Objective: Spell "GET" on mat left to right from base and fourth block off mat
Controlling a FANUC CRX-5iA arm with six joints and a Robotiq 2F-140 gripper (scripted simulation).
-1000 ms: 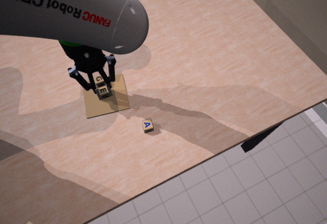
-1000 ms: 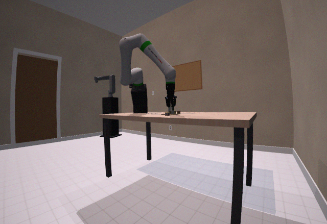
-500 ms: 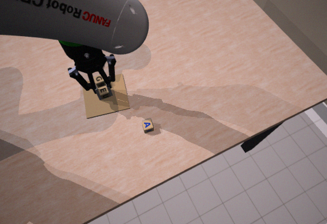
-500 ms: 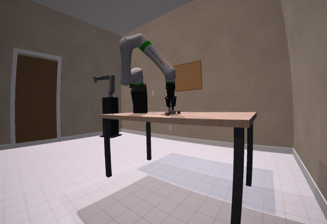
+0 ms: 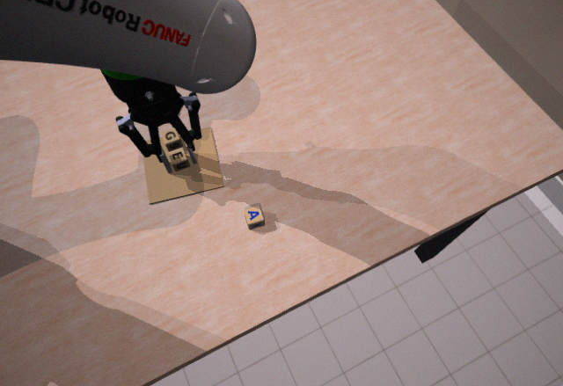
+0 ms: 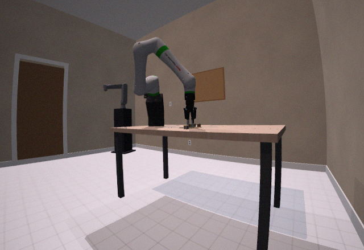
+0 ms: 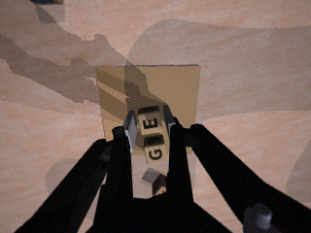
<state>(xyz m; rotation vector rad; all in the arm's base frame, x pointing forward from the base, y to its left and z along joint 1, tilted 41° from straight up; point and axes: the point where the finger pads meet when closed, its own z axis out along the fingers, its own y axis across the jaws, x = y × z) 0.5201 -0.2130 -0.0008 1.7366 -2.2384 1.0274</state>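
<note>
My gripper is now 4 cm above the tan mat.
</note>
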